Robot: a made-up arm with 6 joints. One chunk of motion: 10 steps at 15 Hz.
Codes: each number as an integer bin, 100 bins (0 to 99) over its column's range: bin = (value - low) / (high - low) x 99, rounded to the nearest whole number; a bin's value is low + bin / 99 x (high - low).
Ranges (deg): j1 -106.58..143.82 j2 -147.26..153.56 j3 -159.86..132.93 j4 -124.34..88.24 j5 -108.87..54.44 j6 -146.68..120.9
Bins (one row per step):
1: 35 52 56 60 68 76
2: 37 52 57 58 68 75
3: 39 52 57 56 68 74
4: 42 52 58 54 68 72
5: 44 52 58 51 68 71
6: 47 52 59 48 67 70
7: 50 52 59 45 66 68
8: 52 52 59 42 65 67
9: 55 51 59 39 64 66
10: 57 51 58 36 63 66
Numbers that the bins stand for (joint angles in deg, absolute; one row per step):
1: -18.05 10.75 5.76 4.50 3.30 58.73
2: -13.00 10.75 8.72 0.20 3.30 56.03
3: -7.94 10.75 8.72 -4.09 3.30 53.33
4: -0.35 10.75 11.67 -8.39 3.30 47.92
5: 4.71 10.75 11.67 -14.83 3.30 45.22
6: 12.30 10.75 14.63 -21.27 1.65 42.52
7: 19.88 10.75 14.63 -27.71 0.00 37.11
8: 24.94 10.75 14.63 -34.15 -1.65 34.41
9: 32.53 7.71 14.63 -40.60 -3.30 31.71
10: 37.59 7.71 11.67 -47.04 -4.95 31.71

